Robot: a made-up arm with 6 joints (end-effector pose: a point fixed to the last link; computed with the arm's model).
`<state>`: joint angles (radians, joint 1 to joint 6).
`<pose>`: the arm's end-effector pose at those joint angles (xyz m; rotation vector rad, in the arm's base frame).
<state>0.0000 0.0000 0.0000 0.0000 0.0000 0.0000</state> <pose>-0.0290 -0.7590 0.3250 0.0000 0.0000 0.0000</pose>
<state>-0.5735 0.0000 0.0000 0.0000 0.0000 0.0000</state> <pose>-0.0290 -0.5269 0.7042 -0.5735 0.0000 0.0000</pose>
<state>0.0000 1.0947 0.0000 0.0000 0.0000 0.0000</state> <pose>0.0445 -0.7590 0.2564 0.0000 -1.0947 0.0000</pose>
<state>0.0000 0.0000 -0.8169 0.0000 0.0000 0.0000</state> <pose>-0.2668 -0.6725 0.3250 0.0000 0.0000 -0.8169</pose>
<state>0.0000 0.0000 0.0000 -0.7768 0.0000 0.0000</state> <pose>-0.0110 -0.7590 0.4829 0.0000 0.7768 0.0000</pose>
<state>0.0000 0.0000 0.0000 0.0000 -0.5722 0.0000</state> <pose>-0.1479 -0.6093 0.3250 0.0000 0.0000 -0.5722</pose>
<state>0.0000 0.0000 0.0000 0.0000 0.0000 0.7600</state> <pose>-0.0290 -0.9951 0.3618 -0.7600 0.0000 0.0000</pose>
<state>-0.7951 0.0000 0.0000 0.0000 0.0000 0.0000</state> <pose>-0.0290 -0.3858 0.8057 -0.7951 0.0000 0.0000</pose>
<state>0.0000 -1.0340 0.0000 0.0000 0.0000 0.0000</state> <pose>-0.0059 -0.7590 0.4176 0.0000 1.0340 0.0000</pose>
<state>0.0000 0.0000 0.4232 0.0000 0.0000 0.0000</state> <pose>0.0999 -0.7231 0.3250 0.0000 0.0000 0.4232</pose>
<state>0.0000 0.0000 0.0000 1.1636 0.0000 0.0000</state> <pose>0.1453 -0.7590 0.1739 0.0000 -1.1636 0.0000</pose>
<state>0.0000 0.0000 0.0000 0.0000 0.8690 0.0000</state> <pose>0.2517 -0.8097 0.3250 0.0000 0.0000 0.8690</pose>
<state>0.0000 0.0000 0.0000 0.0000 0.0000 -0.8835</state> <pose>-0.0290 -0.5426 0.4954 0.8835 0.0000 0.0000</pose>
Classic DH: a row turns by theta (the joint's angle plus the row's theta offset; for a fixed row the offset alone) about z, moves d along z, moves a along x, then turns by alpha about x. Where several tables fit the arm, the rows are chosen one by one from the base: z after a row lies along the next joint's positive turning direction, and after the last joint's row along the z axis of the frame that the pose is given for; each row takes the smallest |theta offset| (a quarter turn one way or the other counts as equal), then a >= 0, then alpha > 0; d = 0 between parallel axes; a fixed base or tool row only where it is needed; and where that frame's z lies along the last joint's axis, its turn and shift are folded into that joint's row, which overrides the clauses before.
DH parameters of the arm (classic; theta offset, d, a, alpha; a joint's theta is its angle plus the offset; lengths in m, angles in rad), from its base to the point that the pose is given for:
base (fixed): 1.5708 0.121 0 1.5708
joint 1: 1.5708 0.064 0.23 -1.5708
joint 2: 1.5708 0.441 0.112 1.5708
joint 3: 0 0.031 -0.221 -1.5708
joint 4: 0 0.041 0.007 1.5708
joint 5: 1.5708 0.257 0.349 1.5708
joint 6: 0 0.195 -0.072 -1.5708
tool (fixed): 1.5708 -0.314 0 0

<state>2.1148 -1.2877 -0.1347 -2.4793 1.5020 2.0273</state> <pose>-0.5991 0.1303 -0.6284 -1.8479 0.2800 -1.9579</pose>
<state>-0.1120 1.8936 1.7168 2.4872 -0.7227 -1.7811</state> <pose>0.4964 -0.2926 0.3440 -0.4947 -1.0649 -2.1003</pose>
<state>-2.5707 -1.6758 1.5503 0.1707 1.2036 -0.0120</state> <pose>0.0471 0.0422 0.1324 0.0628 1.3978 0.2053</pose>
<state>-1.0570 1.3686 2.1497 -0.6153 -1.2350 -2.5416</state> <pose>-0.6428 -0.0806 0.3298 0.1380 0.5590 1.1192</pose>
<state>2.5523 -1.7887 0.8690 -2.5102 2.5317 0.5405</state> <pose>-0.0240 -0.0077 -0.6250 0.1666 -0.7650 -0.7590</pose>
